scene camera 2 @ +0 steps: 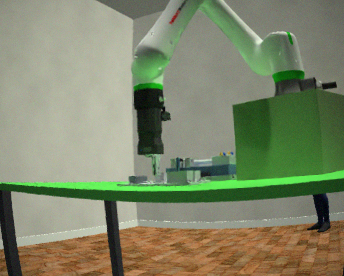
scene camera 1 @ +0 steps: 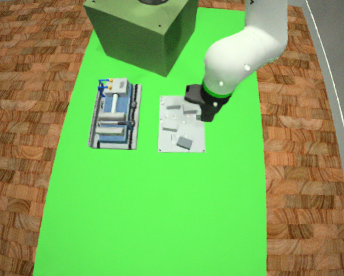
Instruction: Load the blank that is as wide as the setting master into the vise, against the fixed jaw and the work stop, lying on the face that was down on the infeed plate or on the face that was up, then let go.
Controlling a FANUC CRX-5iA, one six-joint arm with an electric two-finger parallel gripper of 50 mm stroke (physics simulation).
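Pixels of known places: gripper, fingertip midpoint: [scene camera 2: 156, 175] [scene camera 1: 198, 118]; arm's base at its link origin: [scene camera 2: 293, 98].
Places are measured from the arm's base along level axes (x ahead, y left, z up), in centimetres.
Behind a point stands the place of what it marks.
My gripper [scene camera 2: 156, 172] {z -23.2, x 41.5, y 24.2 cm} points down over the infeed plate [scene camera 1: 167, 146] {z -25.7, x 54.1, y 13.4 cm}. Its fingers stand close together, and I see no blank between them; the arm hides them in scene camera 1. A small light block [scene camera 2: 159, 177] {z -23.9, x 45.9, y 16.4 cm} shows by the fingertips. Pale blocks [scene camera 1: 173, 106] {z -23.0, x 37.5, y 13.5 cm} [scene camera 1: 190, 109] {z -22.1, x 38.3, y 20.6 cm} [scene camera 1: 170, 127] {z -22.3, x 47.2, y 13.7 cm} lie on the plate, and a darker grey block [scene camera 1: 184, 143] {z -23.3, x 52.6, y 20.0 cm} [scene camera 2: 137, 179] {z -24.4, x 50.9, y 22.1 cm} lies near its front edge. I cannot tell which block matches the setting master's width. The vise [scene camera 1: 115, 136] {z -20.5, x 54.4, y -6.7 cm} [scene camera 2: 224, 169] {z -22.3, x 31.6, y -5.4 cm} stands left of the plate in scene camera 1, with two pale jaws across it.
The green robot pedestal [scene camera 1: 135, 42] {z -9.9, x 17.5, y -4.8 cm} [scene camera 2: 285, 137] {z -14.4, x 1.4, y 14.1 cm} stands behind the vise and plate in scene camera 1. Blue and yellow parts [scene camera 1: 103, 86] {z -20.1, x 33.3, y -17.4 cm} stick out at the vise's rear end. A dark rod [scene camera 1: 117, 123] {z -18.9, x 49.6, y -6.5 cm} crosses between the jaws. Small light pins stand on the plate.
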